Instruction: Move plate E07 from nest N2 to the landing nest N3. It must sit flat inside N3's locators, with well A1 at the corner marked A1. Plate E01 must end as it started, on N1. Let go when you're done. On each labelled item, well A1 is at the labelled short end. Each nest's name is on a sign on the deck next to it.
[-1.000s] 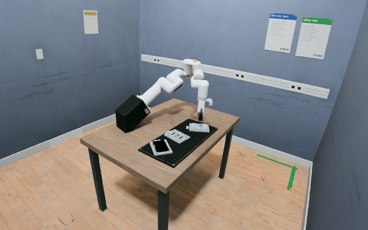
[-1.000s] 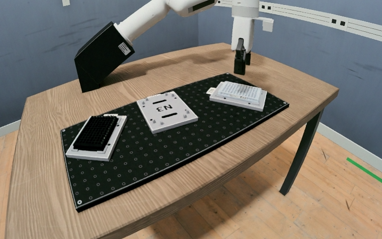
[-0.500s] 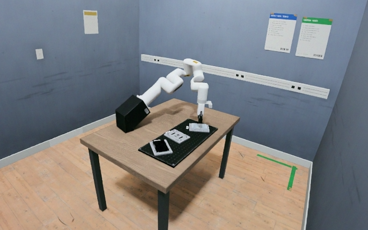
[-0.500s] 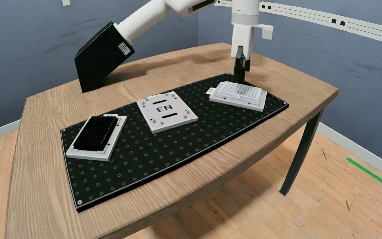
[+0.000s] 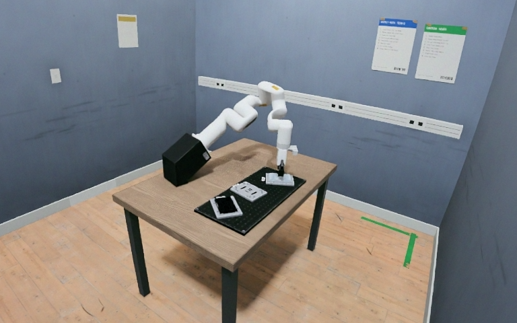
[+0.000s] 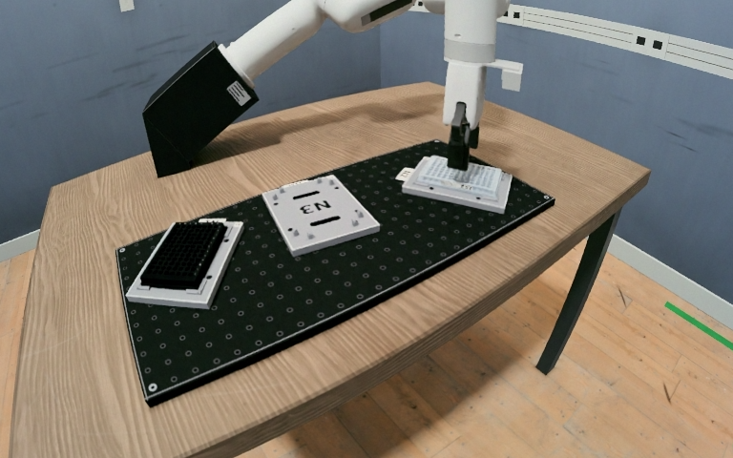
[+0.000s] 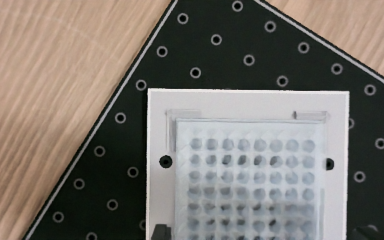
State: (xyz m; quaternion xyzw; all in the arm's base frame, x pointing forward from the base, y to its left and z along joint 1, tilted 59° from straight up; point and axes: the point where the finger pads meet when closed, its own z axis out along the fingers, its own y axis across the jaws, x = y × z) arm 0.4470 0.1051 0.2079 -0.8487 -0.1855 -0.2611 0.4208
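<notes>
The clear well plate is 40 mm below my hand. The rest, counted from my hand: black well plate (430 mm to the right, 40 mm below, 40 mm behind); then nest N1 (430 mm to the right, 50 mm below, 40 mm behind).
</notes>
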